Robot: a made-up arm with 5 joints. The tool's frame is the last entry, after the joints.
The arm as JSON. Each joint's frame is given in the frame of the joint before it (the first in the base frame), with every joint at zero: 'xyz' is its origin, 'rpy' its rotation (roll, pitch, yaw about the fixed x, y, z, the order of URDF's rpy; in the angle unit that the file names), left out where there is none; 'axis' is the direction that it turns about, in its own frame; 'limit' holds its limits. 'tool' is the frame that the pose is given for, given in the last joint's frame.
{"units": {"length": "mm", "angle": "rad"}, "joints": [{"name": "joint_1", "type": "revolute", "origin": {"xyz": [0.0, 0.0, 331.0]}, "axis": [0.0, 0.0, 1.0], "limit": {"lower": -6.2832, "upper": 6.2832}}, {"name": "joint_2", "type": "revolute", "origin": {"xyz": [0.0, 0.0, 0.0]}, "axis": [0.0, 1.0, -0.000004], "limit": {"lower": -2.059, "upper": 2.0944}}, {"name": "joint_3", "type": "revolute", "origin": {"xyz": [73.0, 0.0, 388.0]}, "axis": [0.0, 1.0, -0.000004], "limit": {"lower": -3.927, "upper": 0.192}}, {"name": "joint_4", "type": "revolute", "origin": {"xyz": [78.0, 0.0, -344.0]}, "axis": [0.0, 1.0, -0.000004], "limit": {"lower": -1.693, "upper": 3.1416}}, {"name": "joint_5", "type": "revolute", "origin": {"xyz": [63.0, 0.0, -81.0]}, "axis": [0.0, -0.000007, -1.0], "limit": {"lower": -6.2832, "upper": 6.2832}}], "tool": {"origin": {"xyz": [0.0, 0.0, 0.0], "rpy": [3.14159, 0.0, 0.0]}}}
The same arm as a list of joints. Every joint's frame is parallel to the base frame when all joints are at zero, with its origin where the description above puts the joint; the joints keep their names.
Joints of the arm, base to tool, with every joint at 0 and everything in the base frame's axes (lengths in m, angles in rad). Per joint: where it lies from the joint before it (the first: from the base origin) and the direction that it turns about. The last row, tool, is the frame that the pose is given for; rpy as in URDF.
joint_1: offset 0 0 0.331 axis 0 0 1
joint_2: offset 0 0 0 axis 0 1 0
joint_3: offset 0.073 0 0.388 axis 0 1 0
joint_4: offset 0.078 0 -0.344 axis 0 1 0
joint_5: offset 0.063 0 -0.081 axis 0 0 -1
tool: offset 0 0 0 rpy 3.1416 0 0
Joint limits (rad, base to tool): -6.2832..6.2832 -2.059..2.0944 -3.927..0.192 -1.693..3.1416 -6.2832..6.2832

